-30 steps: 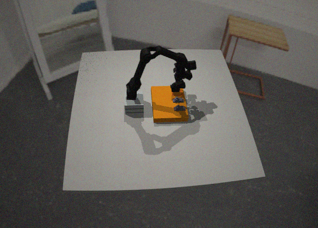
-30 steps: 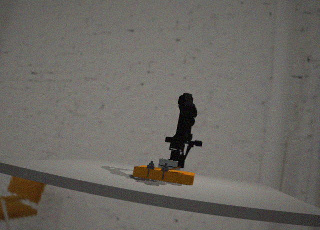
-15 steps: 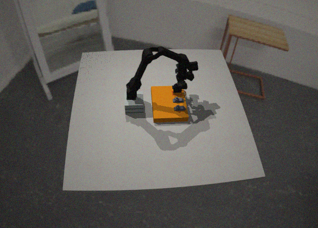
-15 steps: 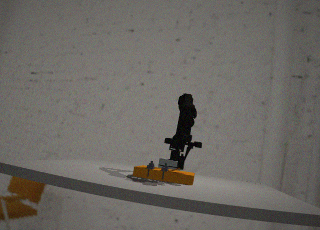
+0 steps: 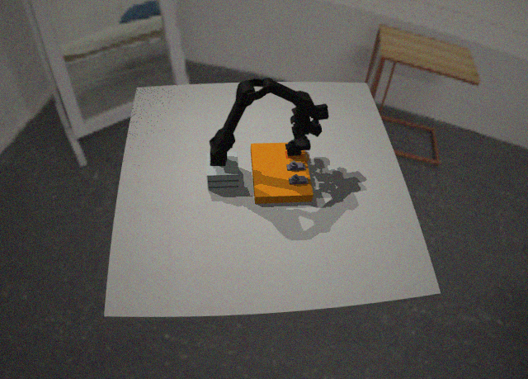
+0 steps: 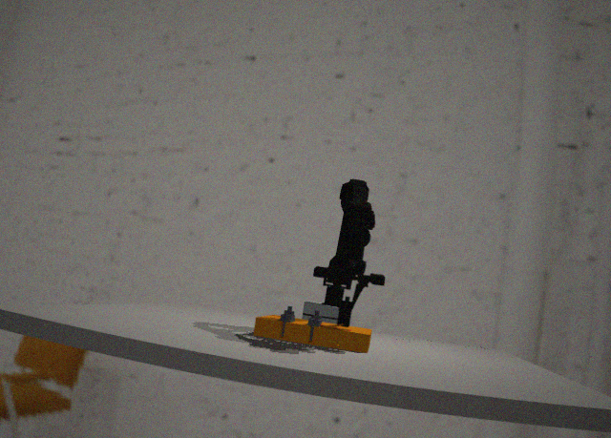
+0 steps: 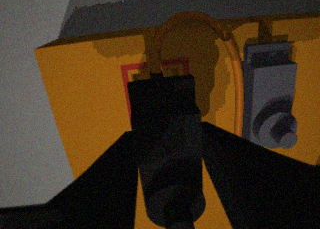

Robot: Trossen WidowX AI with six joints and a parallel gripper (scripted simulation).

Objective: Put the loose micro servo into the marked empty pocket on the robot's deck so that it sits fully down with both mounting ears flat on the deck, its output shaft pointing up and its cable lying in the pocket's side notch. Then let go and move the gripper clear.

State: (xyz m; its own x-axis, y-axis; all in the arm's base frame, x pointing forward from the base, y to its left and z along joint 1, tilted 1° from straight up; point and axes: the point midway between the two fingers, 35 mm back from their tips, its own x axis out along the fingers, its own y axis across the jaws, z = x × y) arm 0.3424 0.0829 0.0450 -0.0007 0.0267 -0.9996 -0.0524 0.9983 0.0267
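Right now the orange deck is 120 mm behind my gripper tip, 80 mm to the right of it and 80 mm below it.
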